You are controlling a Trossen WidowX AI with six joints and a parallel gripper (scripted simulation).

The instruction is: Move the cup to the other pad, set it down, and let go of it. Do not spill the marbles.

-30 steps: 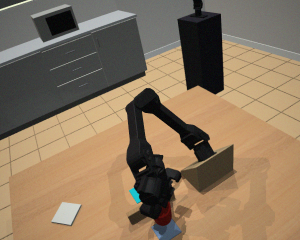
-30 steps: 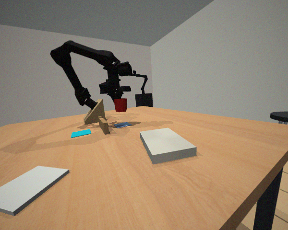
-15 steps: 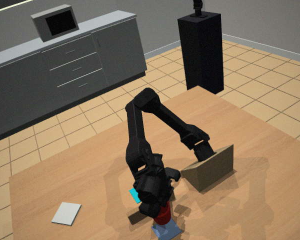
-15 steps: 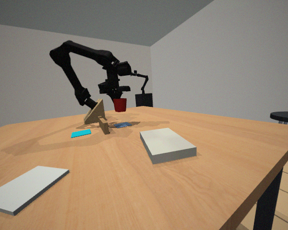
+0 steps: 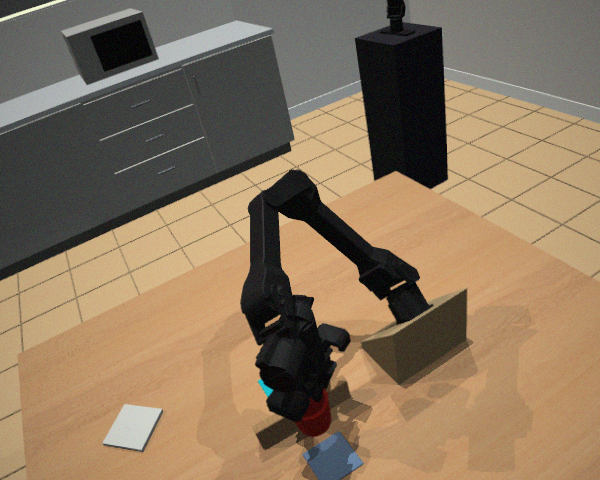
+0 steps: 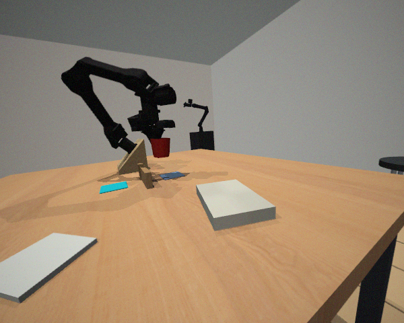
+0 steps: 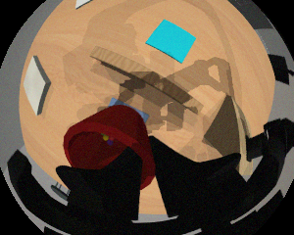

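Right now the cyan pad is 1 cm ahead of my gripper tip, 16 cm to the right of it and 13 cm below it. Round my gripper tip: wooden bar: 2 cm ahead, 6 cm to the right, 10 cm below; then red cup: 3 cm ahead, 1 cm to the left; then white block: 36 cm ahead, 6 cm to the left, 11 cm below.
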